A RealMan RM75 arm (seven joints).
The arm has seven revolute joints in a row. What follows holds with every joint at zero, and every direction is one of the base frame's. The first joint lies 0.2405 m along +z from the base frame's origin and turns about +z. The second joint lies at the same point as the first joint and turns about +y. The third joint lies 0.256 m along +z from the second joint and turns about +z. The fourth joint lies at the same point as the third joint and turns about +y. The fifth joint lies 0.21 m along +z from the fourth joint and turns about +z. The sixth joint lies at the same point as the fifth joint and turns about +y. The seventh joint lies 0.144 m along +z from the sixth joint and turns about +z. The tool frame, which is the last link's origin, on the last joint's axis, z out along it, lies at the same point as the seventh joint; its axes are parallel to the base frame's.
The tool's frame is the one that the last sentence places.
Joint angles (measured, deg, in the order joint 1, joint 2, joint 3, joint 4, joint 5, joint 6, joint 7), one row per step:
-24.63, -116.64, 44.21, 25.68, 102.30, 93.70, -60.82
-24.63, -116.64, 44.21, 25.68, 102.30, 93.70, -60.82
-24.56, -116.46, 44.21, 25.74, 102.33, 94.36, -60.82
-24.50, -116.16, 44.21, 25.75, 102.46, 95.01, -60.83
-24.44, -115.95, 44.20, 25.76, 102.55, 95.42, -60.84
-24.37, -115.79, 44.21, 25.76, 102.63, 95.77, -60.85
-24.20, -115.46, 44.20, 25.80, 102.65, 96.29, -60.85
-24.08, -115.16, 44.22, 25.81, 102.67, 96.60, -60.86
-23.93, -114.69, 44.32, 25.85, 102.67, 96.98, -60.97
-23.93, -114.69, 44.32, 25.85, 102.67, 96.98, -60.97
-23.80, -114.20, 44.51, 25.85, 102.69, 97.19, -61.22
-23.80, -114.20, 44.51, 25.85, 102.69, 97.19, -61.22
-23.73, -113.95, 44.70, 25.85, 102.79, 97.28, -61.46
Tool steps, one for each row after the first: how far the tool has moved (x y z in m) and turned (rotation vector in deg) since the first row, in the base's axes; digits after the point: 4 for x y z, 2 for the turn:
0.0000, 0.0000, 0.0000, 0.00, 0.00, 0.00
0.0001, -0.0011, 0.0016, -0.22, -0.20, -0.38
-0.0004, -0.0022, 0.0037, -0.50, -0.25, -0.74
-0.0009, -0.0029, 0.0052, -0.66, -0.26, -0.93
-0.0014, -0.0037, 0.0062, -0.84, -0.28, -1.09
-0.0026, -0.0049, 0.0088, -0.93, -0.27, -1.26
-0.0038, -0.0055, 0.0108, -0.99, -0.17, -1.34
-0.0056, -0.0062, 0.0140, -1.11, 0.04, -1.40
-0.0056, -0.0062, 0.0140, -1.11, 0.04, -1.40
-0.0076, -0.0067, 0.0169, -1.32, 0.36, -1.28
-0.0076, -0.0067, 0.0169, -1.32, 0.36, -1.28
-0.0088, -0.0072, 0.0180, -1.63, 0.58, -1.16

